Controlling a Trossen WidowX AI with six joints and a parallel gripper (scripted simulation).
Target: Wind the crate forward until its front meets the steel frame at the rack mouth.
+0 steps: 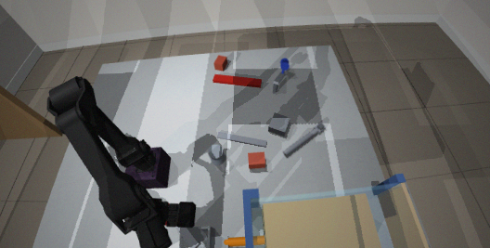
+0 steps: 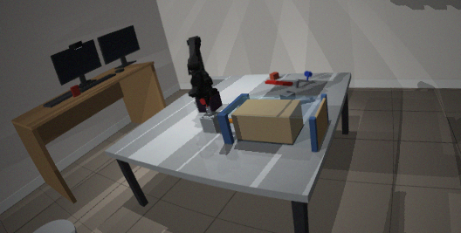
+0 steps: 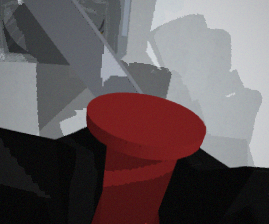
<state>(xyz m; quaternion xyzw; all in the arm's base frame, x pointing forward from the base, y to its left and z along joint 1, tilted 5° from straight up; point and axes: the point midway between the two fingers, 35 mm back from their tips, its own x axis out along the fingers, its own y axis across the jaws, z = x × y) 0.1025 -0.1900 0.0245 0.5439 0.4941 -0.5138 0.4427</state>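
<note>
Now: gripper tip 2 cm to the left of the red-knobbed handle, 2 cm short of it and 1 cm above it. From my gripper tip the other things lie so: grey winch 8 cm to the right, 8 cm below, 5 cm ahead; red knob 2 cm above; blue steel frame 22 cm ahead, 8 cm to the right, 1 cm below.
</note>
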